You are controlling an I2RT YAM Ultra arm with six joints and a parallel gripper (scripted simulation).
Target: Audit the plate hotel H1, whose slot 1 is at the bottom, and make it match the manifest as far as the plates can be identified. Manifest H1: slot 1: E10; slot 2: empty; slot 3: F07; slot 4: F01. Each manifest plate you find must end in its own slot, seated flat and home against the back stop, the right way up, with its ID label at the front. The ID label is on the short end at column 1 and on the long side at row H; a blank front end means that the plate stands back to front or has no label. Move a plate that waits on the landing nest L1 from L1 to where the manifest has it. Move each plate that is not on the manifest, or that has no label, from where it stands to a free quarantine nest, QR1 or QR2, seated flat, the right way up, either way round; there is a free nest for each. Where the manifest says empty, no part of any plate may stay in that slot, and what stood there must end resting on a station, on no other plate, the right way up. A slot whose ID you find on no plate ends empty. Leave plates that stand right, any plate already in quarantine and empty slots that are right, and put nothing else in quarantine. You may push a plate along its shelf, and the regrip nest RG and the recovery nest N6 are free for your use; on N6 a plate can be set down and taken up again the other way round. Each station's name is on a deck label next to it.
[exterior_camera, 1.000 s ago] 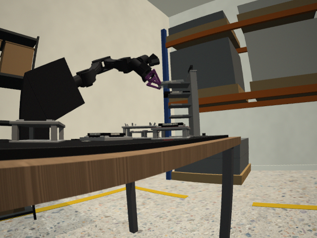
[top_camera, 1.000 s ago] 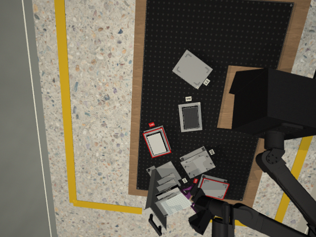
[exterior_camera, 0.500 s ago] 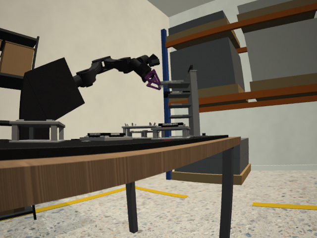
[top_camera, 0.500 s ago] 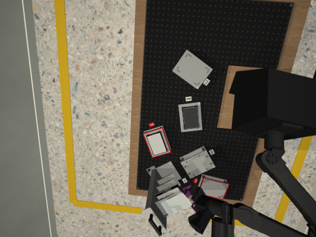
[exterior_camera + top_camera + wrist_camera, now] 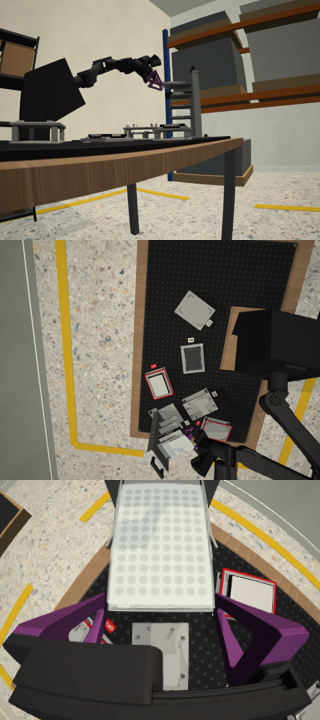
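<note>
Right now my hand is 4 cm short of the white well plate, 4 cm to the right of it and 1 cm below it. From my hand the other things lie so: regrip nest RG: 7 cm behind, 6 cm to the right, 20 cm below; H1 deck label: 4 cm behind, 10 cm to the left, 26 cm below; plate hotel H1: 13 cm ahead, 11 cm to the left, 10 cm below.
</note>
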